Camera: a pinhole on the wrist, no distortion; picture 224 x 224 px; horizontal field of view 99.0 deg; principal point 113.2 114.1 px. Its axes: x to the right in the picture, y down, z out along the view. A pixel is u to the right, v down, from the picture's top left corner.
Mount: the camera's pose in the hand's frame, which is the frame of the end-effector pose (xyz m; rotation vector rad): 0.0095 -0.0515 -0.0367 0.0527 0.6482 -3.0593
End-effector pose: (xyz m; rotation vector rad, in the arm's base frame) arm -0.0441 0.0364 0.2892 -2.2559 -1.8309 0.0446
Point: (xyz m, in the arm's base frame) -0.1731 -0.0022 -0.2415
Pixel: 135.8 63.0
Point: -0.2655 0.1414 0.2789
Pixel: 86.7 186.0
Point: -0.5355 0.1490 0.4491
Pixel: outside the picture
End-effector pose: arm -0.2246 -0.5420 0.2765 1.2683 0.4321 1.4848
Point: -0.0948 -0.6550 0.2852
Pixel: 158.1 48.4
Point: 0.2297 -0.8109 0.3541
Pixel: 135.1 73.6
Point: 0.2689 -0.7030 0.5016
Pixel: 103.4 61.5
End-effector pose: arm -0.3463 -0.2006 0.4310 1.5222 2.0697 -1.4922
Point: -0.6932 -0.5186 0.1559
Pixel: 86.5 81.8
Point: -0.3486 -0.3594 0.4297
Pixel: 187.3 27.5
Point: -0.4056 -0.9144 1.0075
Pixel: outside the picture
